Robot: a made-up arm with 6 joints.
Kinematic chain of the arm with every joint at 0, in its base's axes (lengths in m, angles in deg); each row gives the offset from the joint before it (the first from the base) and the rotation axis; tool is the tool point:
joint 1: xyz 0 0 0.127 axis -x
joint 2: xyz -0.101 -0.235 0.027 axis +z
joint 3: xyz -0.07 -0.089 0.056 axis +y
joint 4: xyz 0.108 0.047 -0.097 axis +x
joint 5: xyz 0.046 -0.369 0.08 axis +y
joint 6: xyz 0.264 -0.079 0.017 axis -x
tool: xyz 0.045 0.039 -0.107
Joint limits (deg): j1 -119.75..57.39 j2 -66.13..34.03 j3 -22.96..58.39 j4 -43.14..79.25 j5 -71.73..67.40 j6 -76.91..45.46
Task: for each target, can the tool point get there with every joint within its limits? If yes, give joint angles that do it. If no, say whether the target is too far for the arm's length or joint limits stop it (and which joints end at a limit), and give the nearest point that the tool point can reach.
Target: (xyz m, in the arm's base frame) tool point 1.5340 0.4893 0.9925
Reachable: no: too far | nearest point 0.4817 0.0048 0.7042 | short by 1.194 m
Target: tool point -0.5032 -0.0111 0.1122
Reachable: no: joint limits stop it (at a limit: joint 2, joint 3, joint 5) | nearest point -0.5758 -0.1888 -0.1247 | short by 0.305 m
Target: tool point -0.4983 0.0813 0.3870
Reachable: no: joint limits stop it (at a limit: joint 1, joint 2, joint 3, joint 5) | nearest point -0.4695 0.2716 0.4033 | short by 0.193 m
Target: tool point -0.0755 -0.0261 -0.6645
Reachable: yes | joints -80.12 -42.22 -4.92 12.78 13.33 -24.00
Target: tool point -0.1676 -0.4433 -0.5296
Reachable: yes | joints -25.36 -35.08 24.71 59.58 -35.06 -15.04
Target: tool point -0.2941 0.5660 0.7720
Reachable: no: joint limits stop it (at a limit: joint 1, joint 2, joint 3, joint 4, joint 5, joint 6) | nearest point -0.2370 0.3793 0.7756 | short by 0.195 m
